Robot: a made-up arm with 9 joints. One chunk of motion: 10 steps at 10 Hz.
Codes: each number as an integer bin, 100 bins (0 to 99) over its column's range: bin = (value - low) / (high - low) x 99, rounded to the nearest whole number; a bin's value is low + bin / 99 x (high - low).
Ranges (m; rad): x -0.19..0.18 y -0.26..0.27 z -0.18..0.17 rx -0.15..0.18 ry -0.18..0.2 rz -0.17..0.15
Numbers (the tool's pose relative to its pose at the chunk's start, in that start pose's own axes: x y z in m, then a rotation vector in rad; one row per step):
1: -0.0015 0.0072 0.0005 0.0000 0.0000 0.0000
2: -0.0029 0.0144 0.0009 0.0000 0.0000 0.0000
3: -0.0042 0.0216 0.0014 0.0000 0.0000 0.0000
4: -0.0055 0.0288 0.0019 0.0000 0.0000 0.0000
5: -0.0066 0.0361 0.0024 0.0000 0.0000 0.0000
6: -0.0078 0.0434 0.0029 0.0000 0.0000 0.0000
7: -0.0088 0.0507 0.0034 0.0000 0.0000 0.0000
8: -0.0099 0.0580 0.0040 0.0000 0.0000 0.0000
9: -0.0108 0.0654 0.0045 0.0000 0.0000 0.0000
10: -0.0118 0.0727 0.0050 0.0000 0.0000 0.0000
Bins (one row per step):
1: 50 50 51 45 47 53
2: 50 51 51 45 47 53
3: 50 53 51 45 47 53
4: 49 54 51 45 47 53
5: 49 55 52 45 47 53
6: 49 57 52 45 47 53
7: 48 58 52 45 47 53
8: 48 59 52 45 47 53
9: 48 61 52 45 47 53
10: 48 62 52 45 47 53

